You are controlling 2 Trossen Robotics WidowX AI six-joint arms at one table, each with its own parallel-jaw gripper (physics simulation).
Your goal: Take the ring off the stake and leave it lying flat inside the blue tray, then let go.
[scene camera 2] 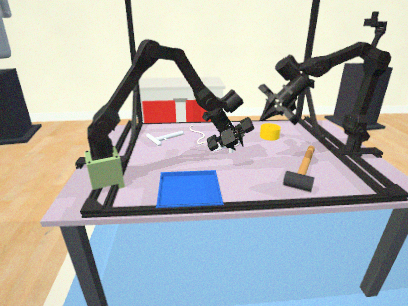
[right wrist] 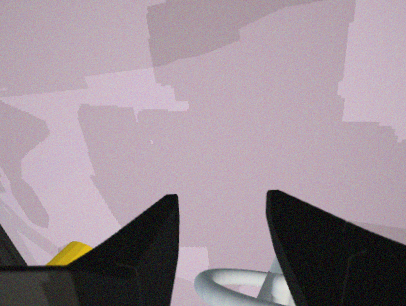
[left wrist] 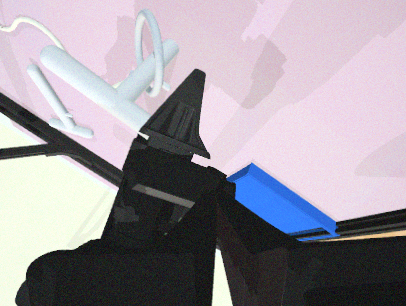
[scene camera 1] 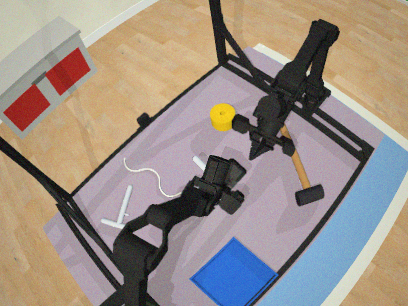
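Where they show: left gripper, between the fingertips: (scene camera 2: 260,120) (left wrist: 214,199) (scene camera 1: 249,159); right gripper, between the fingertips: (scene camera 2: 239,147) (right wrist: 222,204) (left wrist: 196,74) (scene camera 1: 226,183); left arm's base, origin of its link: (scene camera 2: 351,150) (scene camera 1: 310,102); right arm's base, origin of its link: (scene camera 2: 101,154).
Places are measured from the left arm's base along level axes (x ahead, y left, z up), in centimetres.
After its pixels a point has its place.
The white ring (left wrist: 160,62) @(x 40.2, y -25.4, z 3.7 cm) (right wrist: 230,273) @(x 38.2, y -27.9, z 0.5 cm) hangs around the peg of the white stake (left wrist: 90,82) @(x 40.1, y -29.2, z 8.6 cm) (scene camera 1: 199,162) @(x 40.2, y -31.2, z 9.0 cm) in the left wrist view. In both scene views the ring cannot be made out; the right gripper hides most of the stake. My right gripper (right wrist: 222,204) @(x 41.8, y -22.7, z 1.9 cm) (scene camera 1: 240,172) (scene camera 2: 240,143) @(x 41.8, y -22.7, z 1.9 cm) is partly open beside the stake, with nothing between its fingers. In the right wrist view its right finger covers part of the ring. My left gripper (scene camera 1: 253,156) @(x 38.2, y -15.9, z 14.9 cm) (scene camera 2: 263,118) @(x 38.2, y -15.9, z 14.9 cm) (left wrist: 214,199) @(x 38.2, y -15.9, z 14.9 cm) is shut and empty, raised above the table. The blue tray (scene camera 1: 234,270) @(x 68.0, y -11.6, z -1.4 cm) (scene camera 2: 190,187) @(x 69.5, y -12.2, z -1.3 cm) (left wrist: 280,200) @(x 64.5, y -8.8, z -1.3 cm) is empty.
A yellow cylinder (scene camera 1: 222,117) @(x 18.6, y -31.0, z 3.1 cm) (scene camera 2: 270,132) @(x 19.8, y -28.2, z 2.0 cm) (right wrist: 70,253) @(x 18.1, y -27.3, z -0.4 cm) stands near the left gripper. A hammer (scene camera 1: 310,195) @(x 39.5, y 5.1, z 2.9 cm) (scene camera 2: 299,181) @(x 40.1, y 6.7, z 1.8 cm) lies at the right. A second white T-shaped piece (scene camera 1: 125,205) @(x 58.6, y -53.3, z -0.3 cm) (left wrist: 50,92) @(x 56.0, y -53.3, z -0.8 cm) and a cream cord (scene camera 1: 160,185) @(x 47.6, y -44.7, z -1.2 cm) lie at the left. Black frame bars edge the table.
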